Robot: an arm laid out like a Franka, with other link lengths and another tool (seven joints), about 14 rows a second.
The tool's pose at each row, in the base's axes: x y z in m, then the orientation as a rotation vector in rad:
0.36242, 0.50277, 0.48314, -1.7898, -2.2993, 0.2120
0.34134, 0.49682, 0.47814, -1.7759, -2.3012, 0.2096
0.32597, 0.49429, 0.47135, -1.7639, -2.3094, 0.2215
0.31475, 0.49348, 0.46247, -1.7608, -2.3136, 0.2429
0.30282, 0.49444, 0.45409, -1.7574, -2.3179, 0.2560
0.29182, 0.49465, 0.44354, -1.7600, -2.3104, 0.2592
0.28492, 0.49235, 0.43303, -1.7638, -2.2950, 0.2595
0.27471, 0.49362, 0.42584, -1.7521, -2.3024, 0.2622
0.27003, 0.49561, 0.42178, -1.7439, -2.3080, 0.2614
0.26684, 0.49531, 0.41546, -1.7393, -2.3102, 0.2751
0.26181, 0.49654, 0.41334, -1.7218, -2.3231, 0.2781
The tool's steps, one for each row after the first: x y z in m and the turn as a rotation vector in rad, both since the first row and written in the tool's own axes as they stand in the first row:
-0.00124, -0.01999, 0.01018, 0.0037, 0.0054, -0.0089
-0.00066, -0.03334, 0.02067, 0.0105, -0.0008, -0.0178
0.00043, -0.04187, 0.03214, 0.0202, -0.0125, -0.0193
0.00346, -0.05074, 0.04335, 0.0258, -0.0202, -0.0218
0.00535, -0.05839, 0.05640, 0.0300, -0.0178, -0.0173
0.00386, -0.06283, 0.06829, 0.0363, -0.0095, -0.0096
0.00688, -0.07031, 0.07791, 0.0388, -0.0111, -0.0188
0.00956, -0.07320, 0.08308, 0.0390, -0.0112, -0.0256
0.00948, -0.07470, 0.09001, 0.0465, -0.0174, -0.0279
0.01168, -0.07859, 0.09339, 0.0487, -0.0206, -0.0424

